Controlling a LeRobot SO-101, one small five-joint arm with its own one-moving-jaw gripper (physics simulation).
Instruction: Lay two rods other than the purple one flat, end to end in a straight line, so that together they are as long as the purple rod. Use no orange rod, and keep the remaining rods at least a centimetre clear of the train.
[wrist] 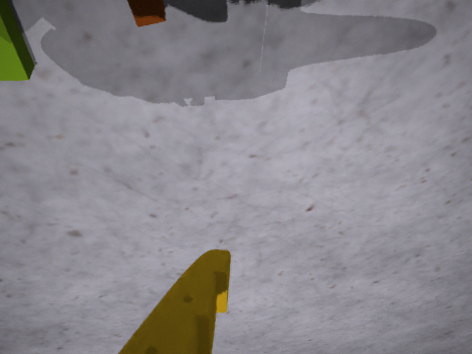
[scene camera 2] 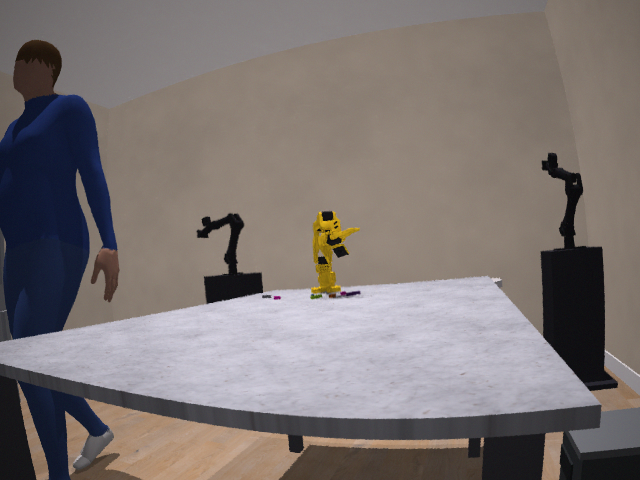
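Where they show: hand at its tool point: (wrist: 229, 273) (scene camera 2: 331, 264); arm's base at its link origin: (scene camera 2: 324, 292).
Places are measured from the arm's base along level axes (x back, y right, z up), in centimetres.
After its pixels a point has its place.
In the scene view the purple rod (scene camera 2: 353, 293) {x -16.1, y -15.1, z 0.6 cm} lies on the table by the arm's base, with a magenta rod (scene camera 2: 343, 293) {x -13.7, y -11.1, z 0.5 cm} at its left end. An orange rod (scene camera 2: 332, 296) {x -21.0, y -9.7, z 0.4 cm} (wrist: 148, 14) {x -21.4, y -9.2, z 1.0 cm} and a green rod (scene camera 2: 315, 296) {x -21.4, y -4.3, z 0.7 cm} (wrist: 12, 52) {x -21.7, y -4.2, z 1.0 cm} lie in front of the base. Another magenta rod (scene camera 2: 277, 297) {x -19.8, y 9.4, z 0.7 cm} and a dark grey rod (scene camera 2: 266, 296) {x -13.6, y 16.5, z 0.6 cm} lie farther left, near each other. Exact gaps are too small to tell. My gripper (scene camera 2: 350, 232) is raised high above the table, fully open and empty; its one notched jaw shows low in the wrist view.
The pale marbled table (scene camera 2: 320, 356) {x -97.2, y -32.0, z 0.0 cm} (wrist: 320, 165) {x -32.9, y -15.8, z 0.0 cm} carries the yellow arm (scene camera 2: 324, 263) {x -3.7, y -2.2, z 10.5 cm} near its far edge. The arm's shadow crosses the top of the wrist view. Two black arms (scene camera 2: 233, 242) (scene camera 2: 571, 201) stand on pedestals beyond the table. A person in blue (scene camera 2: 46, 170) stands at the left.
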